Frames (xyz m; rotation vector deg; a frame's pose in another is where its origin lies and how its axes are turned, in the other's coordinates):
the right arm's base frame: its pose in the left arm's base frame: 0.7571 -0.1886 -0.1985 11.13 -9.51 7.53
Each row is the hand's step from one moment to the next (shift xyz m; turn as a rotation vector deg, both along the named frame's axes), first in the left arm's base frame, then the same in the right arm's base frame.
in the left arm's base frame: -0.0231 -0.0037 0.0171 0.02 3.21 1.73
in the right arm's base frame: -0.0200 0.0029 0.0208 0.69 3.43 1.02
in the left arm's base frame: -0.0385 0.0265 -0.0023 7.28 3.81 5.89
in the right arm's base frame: -0.0350 0.0310 -0.0018 8.59 3.71 3.83
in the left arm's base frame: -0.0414 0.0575 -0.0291 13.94 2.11 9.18
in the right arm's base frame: -0.0391 0.0567 -0.0335 15.49 1.68 6.35
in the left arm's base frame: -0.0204 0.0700 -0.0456 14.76 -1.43 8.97
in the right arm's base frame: -0.0200 0.0628 -0.0552 15.85 -1.92 6.74
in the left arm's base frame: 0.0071 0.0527 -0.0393 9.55 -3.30 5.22
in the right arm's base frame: 0.0060 0.0431 -0.0498 9.88 -3.66 4.28
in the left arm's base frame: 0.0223 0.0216 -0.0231 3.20 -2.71 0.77
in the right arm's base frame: 0.0202 0.0136 -0.0301 2.96 -2.96 0.81
